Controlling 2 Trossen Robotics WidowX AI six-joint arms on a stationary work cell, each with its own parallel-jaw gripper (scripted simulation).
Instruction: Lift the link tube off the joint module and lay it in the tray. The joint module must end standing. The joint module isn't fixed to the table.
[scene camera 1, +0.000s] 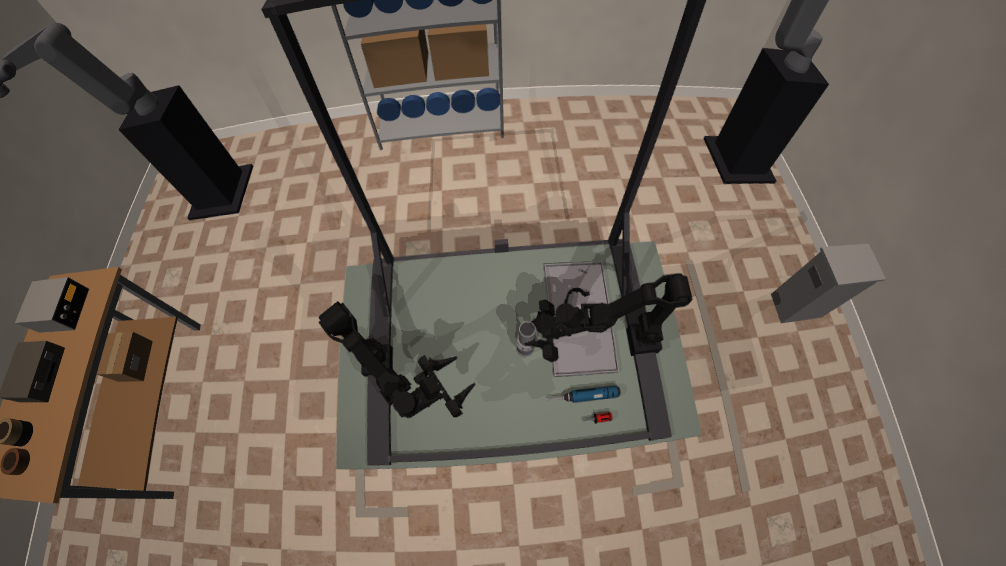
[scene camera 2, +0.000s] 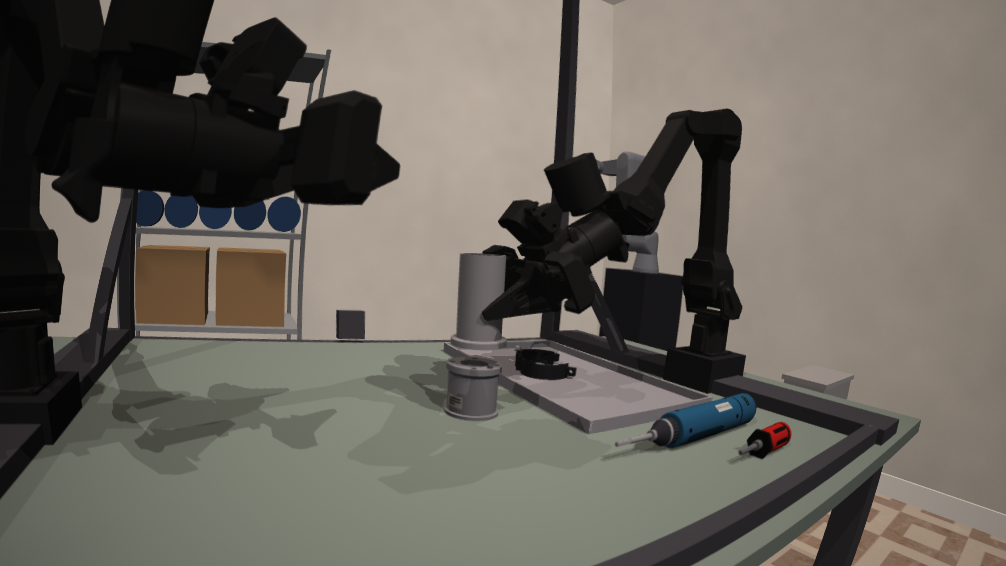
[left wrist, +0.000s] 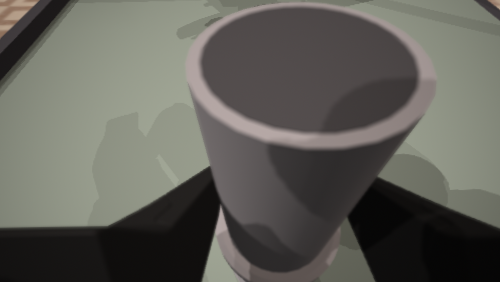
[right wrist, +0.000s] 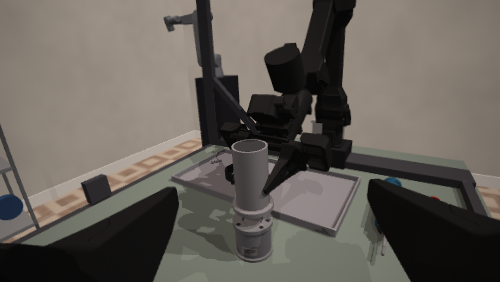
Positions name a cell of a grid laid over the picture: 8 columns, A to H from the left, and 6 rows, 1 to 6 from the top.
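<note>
Scene camera 2 shows the left gripper (scene camera 2: D4) and the right gripper (scene camera 2: C2), along with a grey link tube (scene camera 2: D3), a grey joint module (scene camera 2: D5), a grey tray (scene camera 2: E5), a black clamp ring (scene camera 2: E4) and a blue electric screwdriver (scene camera 2: F5). Scene camera 1 has the grey tray (scene camera 1: E4). The left wrist view gives the grey link tube (left wrist: E3). In the left wrist view the grey tray is out of frame. In the left wrist view the black clamp ring is out of frame. The right wrist view takes in the grey link tube (right wrist: E4), the grey joint module (right wrist: E6) and the grey tray (right wrist: E5).
</note>
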